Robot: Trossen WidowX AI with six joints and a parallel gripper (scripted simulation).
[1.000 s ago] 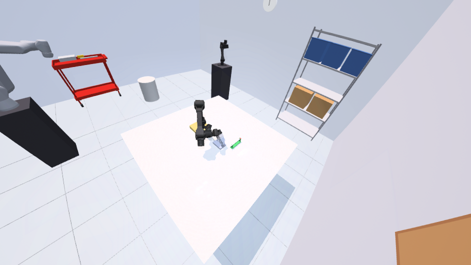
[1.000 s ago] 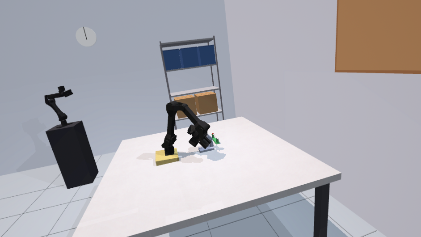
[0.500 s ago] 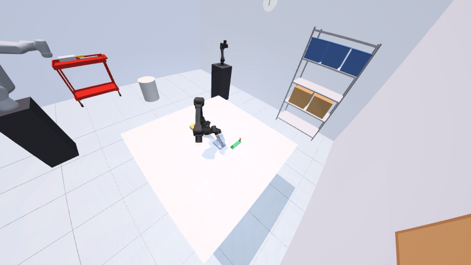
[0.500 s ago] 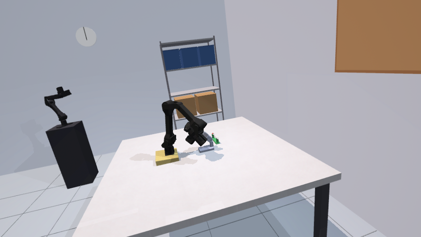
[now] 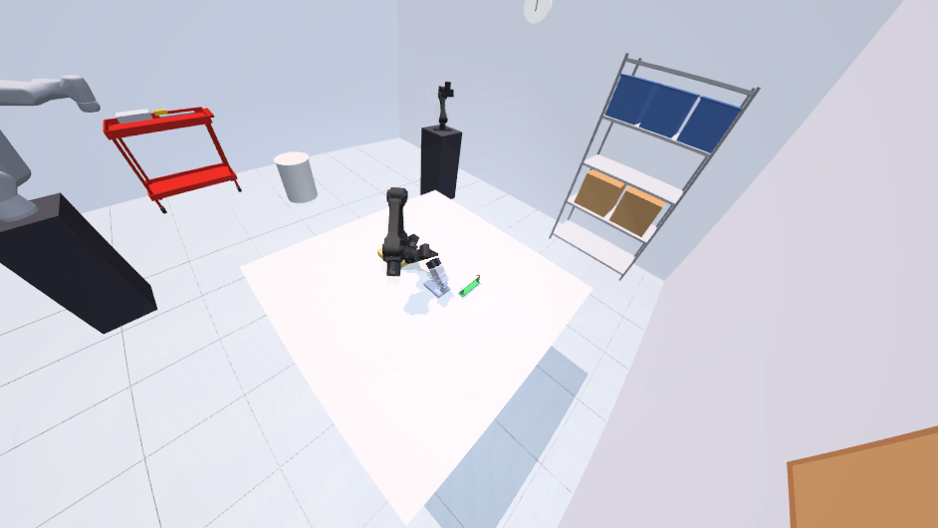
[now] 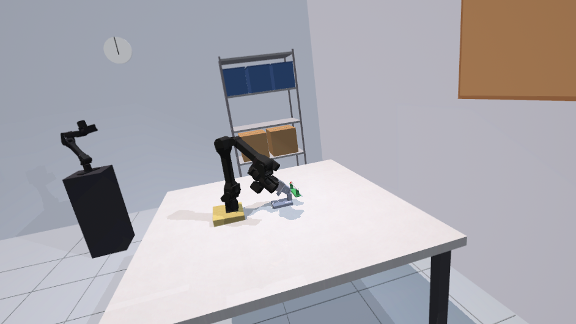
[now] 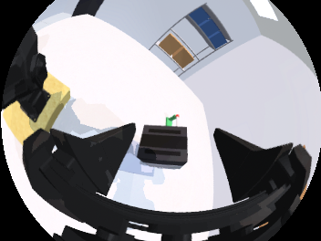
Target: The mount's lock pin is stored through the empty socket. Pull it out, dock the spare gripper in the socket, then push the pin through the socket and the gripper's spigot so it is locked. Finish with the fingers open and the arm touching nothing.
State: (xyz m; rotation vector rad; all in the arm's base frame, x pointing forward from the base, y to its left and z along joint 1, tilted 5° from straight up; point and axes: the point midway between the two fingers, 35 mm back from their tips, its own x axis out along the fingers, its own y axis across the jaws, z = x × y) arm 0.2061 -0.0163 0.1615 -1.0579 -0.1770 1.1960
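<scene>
My gripper tip is 16 cm short of the green cradle, 15 cm above it and 11 cm to the right of it. Also, from my gripper tip: grey mount 12 cm below, 7 cm ahead, 1 cm to the right; then spare gripper 6 cm below, 4 cm ahead, 1 cm to the right.
</scene>
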